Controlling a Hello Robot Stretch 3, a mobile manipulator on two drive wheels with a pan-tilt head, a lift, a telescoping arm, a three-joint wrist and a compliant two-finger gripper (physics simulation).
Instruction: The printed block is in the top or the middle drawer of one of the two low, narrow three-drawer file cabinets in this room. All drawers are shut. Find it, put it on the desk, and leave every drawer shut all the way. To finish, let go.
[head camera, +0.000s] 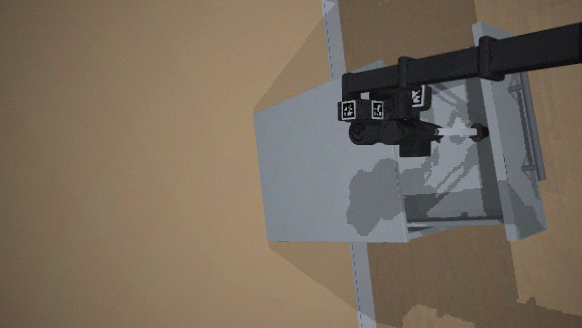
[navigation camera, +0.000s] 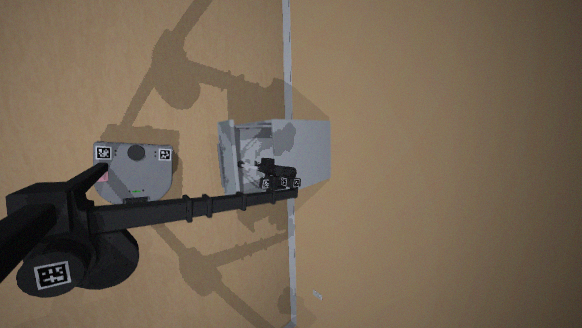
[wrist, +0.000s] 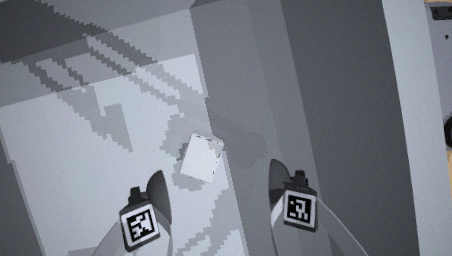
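Note:
The block (wrist: 201, 156) is a small pale, nearly white piece lying on the drawer floor near its front wall; any print is too faint to read. The drawer (head camera: 525, 220) (navigation camera: 231, 145) (wrist: 417, 100) is pulled out from a low grey file cabinet (head camera: 315, 175) (navigation camera: 312, 145) and looks like the top one. My gripper (head camera: 481, 132) (navigation camera: 241, 164) (wrist: 219, 182) is open and points down over the drawer. In the wrist view the block shows beyond the fingertips, between their lines and nearer the left finger. The fingers do not touch it. The desk does not show.
My arm (head camera: 445, 62) (navigation camera: 150, 215) reaches across one side of the cabinet and drawer. My base (navigation camera: 132, 175) stands on the floor in front of the drawer handle (head camera: 534, 130). A pale skirting strip (head camera: 336, 45) (navigation camera: 286, 60) runs along the wall behind the drawer.

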